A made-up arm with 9 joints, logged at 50 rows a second.
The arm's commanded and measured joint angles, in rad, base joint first. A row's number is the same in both.
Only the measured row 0 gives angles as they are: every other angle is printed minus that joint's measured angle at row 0.
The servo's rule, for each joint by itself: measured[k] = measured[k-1] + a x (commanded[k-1-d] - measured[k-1]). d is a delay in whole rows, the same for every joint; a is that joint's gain. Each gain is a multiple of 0.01, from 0.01 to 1. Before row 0 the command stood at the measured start. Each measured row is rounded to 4 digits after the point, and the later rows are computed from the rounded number. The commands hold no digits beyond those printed.
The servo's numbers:
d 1
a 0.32 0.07 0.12 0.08 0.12 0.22 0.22 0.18 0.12
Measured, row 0: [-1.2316 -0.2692 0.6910 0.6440 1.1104 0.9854 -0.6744 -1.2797 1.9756]
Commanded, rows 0 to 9: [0.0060 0.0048 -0.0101 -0.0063 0.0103 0.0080 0.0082 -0.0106 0.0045]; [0.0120 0.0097 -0.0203 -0.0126 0.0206 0.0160 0.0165 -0.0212 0.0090]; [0.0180 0.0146 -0.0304 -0.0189 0.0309 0.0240 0.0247 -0.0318 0.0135]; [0.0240 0.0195 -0.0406 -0.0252 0.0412 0.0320 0.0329 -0.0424 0.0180]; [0.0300 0.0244 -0.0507 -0.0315 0.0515 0.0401 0.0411 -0.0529 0.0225]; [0.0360 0.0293 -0.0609 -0.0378 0.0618 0.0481 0.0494 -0.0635 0.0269]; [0.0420 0.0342 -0.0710 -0.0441 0.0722 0.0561 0.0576 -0.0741 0.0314]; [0.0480 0.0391 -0.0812 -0.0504 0.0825 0.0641 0.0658 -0.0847 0.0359]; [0.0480 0.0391 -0.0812 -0.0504 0.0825 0.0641 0.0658 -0.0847 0.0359]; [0.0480 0.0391 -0.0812 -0.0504 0.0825 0.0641 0.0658 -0.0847 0.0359]
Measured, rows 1 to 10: [0.0000 0.0000 0.0000 0.0000 0.0000 0.0000 0.0000 0.0000 0.0000]; [0.0019 0.0003 -0.0012 -0.0005 0.0012 0.0018 0.0018 -0.0019 0.0005]; [0.0051 0.0010 -0.0035 -0.0015 0.0035 0.0049 0.0050 -0.0054 0.0015]; [0.0092 0.0020 -0.0067 -0.0029 0.0068 0.0091 0.0093 -0.0102 0.0029]; [0.0139 0.0032 -0.0108 -0.0047 0.0109 0.0141 0.0145 -0.0160 0.0047]; [0.0191 0.0047 -0.0156 -0.0068 0.0158 0.0198 0.0204 -0.0226 0.0068]; [0.0245 0.0064 -0.0210 -0.0093 0.0213 0.0260 0.0268 -0.0300 0.0092]; [0.0301 0.0083 -0.0270 -0.0121 0.0274 0.0326 0.0336 -0.0379 0.0119]; [0.0358 0.0105 -0.0335 -0.0152 0.0340 0.0395 0.0407 -0.0463 0.0148]; [0.0397 0.0125 -0.0392 -0.0180 0.0398 0.0449 0.0462 -0.0532 0.0173]
